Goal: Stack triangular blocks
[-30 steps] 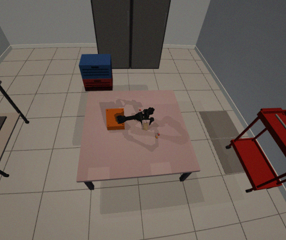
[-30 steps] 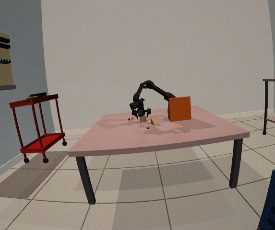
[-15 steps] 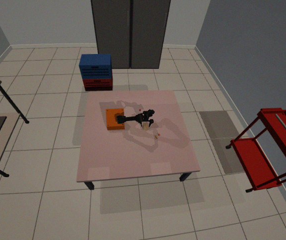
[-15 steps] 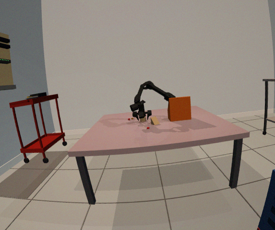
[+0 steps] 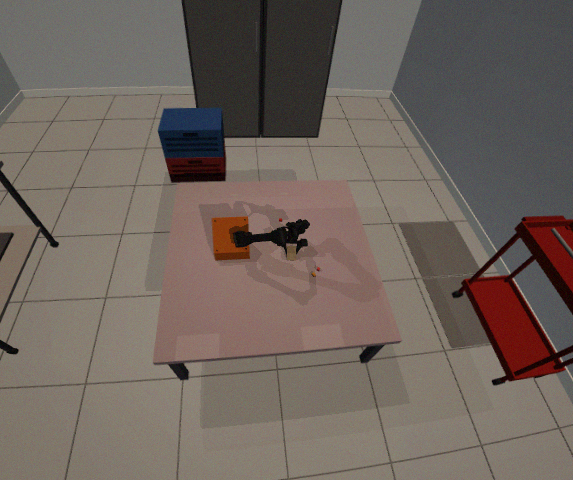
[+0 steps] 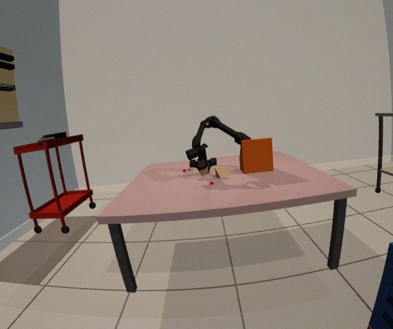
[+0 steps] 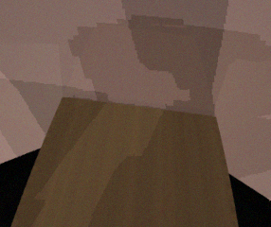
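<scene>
My gripper tip is 10 cm short of the orange cube and 17 cm to the left of it. From my gripper tip the other things lie so: tan triangular block (1 cm to the left, 1 cm above).
</scene>
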